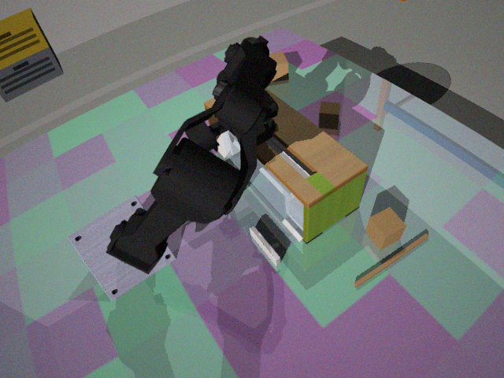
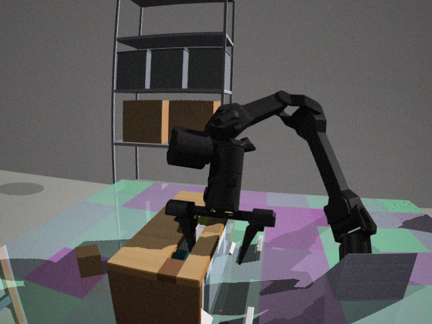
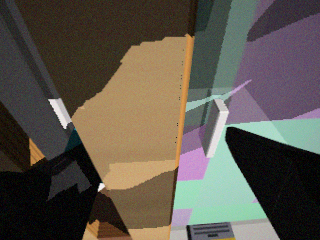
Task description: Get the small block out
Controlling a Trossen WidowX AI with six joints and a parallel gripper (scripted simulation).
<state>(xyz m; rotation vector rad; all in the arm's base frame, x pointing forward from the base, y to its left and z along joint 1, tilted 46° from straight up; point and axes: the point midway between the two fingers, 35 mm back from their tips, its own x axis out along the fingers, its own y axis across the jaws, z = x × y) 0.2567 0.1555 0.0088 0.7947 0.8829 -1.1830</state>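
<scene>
The teal block is 5 cm ahead of my gripper tip and 2 cm to the left of it. Also, from my gripper tip: thin wooden stick 15 cm ahead, 38 cm to the right, 9 cm below; then box 4 cm ahead, 6 cm to the right, 3 cm below.
</scene>
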